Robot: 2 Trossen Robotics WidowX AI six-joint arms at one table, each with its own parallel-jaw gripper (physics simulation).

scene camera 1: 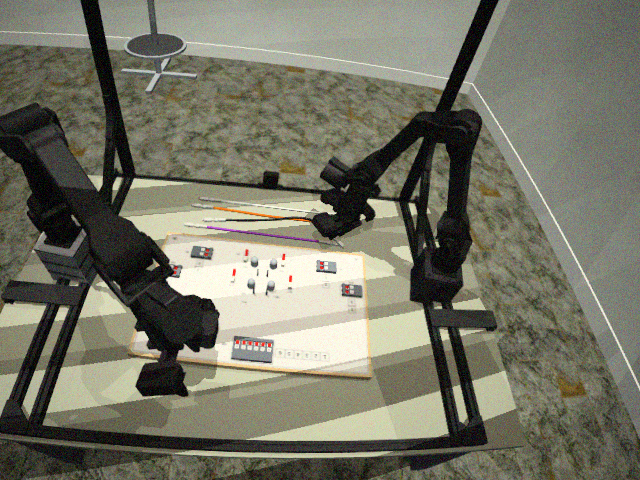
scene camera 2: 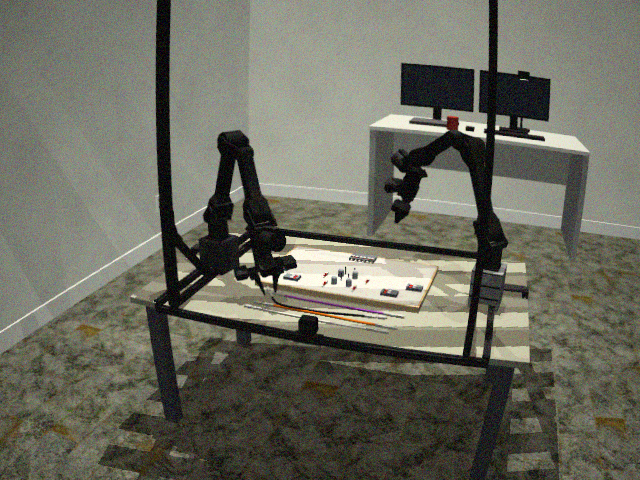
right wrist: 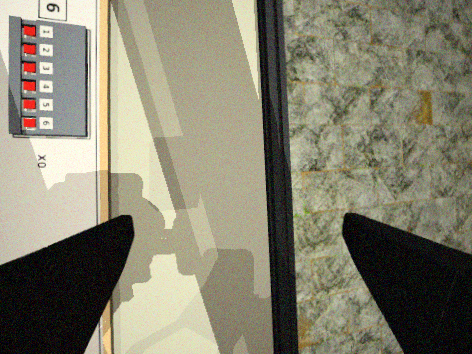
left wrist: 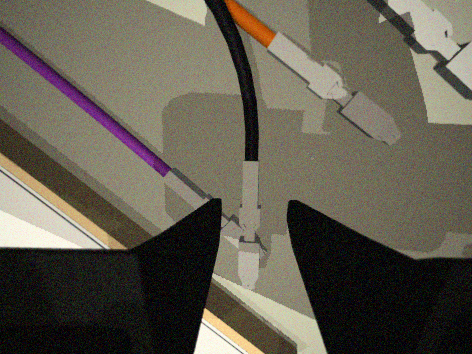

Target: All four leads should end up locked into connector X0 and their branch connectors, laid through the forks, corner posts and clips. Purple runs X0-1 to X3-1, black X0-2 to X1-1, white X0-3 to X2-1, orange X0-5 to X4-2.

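The purple, black, orange and white leads lie on the table behind the board. My left gripper is partly open and holds nothing. In the left wrist view its fingertips stand either side of the black lead's plug, which crosses the purple lead's plug. My right gripper is open and empty, raised near the board's front edge. Connector X0 shows no lead in it.
Branch connectors stand on the board; my right arm partly hides another. Grey posts and red clips stand mid-board. The black frame rail runs along the table's front edge.
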